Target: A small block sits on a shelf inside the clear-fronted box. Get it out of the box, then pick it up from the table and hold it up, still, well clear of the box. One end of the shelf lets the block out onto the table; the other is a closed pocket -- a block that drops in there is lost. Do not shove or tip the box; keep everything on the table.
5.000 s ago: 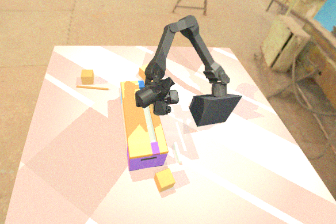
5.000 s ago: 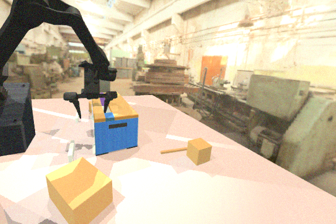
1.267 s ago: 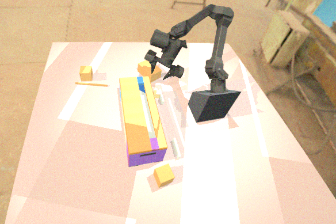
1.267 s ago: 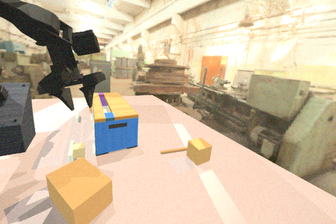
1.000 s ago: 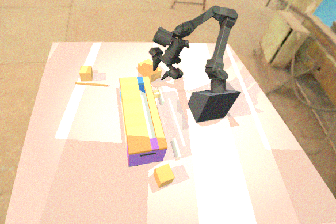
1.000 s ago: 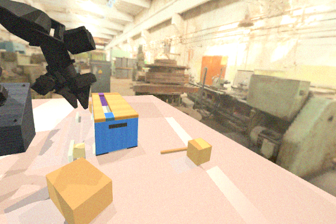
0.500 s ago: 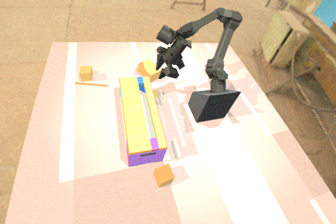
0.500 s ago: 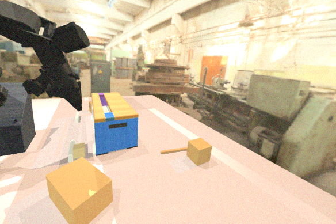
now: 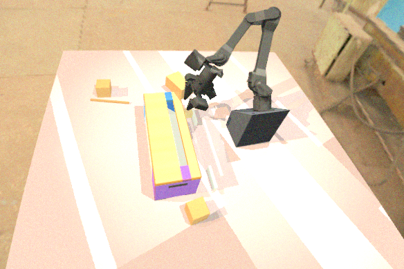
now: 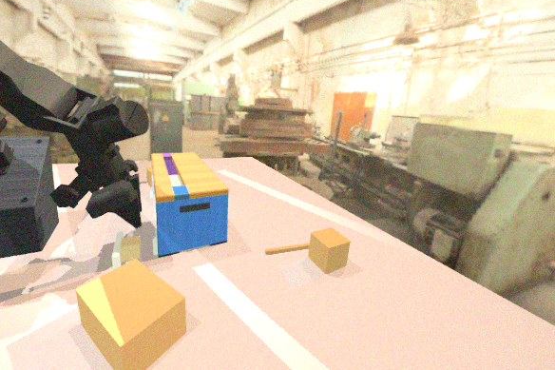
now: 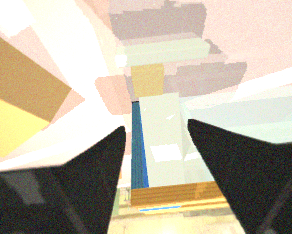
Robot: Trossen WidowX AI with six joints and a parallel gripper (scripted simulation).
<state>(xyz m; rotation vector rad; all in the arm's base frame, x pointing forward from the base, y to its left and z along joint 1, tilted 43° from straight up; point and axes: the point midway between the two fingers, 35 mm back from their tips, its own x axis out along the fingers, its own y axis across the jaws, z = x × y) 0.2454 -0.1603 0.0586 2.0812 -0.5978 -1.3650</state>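
The small block is 6 cm below my gripper tip and 2 cm behind it. From my gripper tip the other things lie so: long box: 16 cm to the left, 7 cm ahead, 1 cm below; then thin orange stick: 31 cm ahead, 13 cm to the right, 7 cm below.
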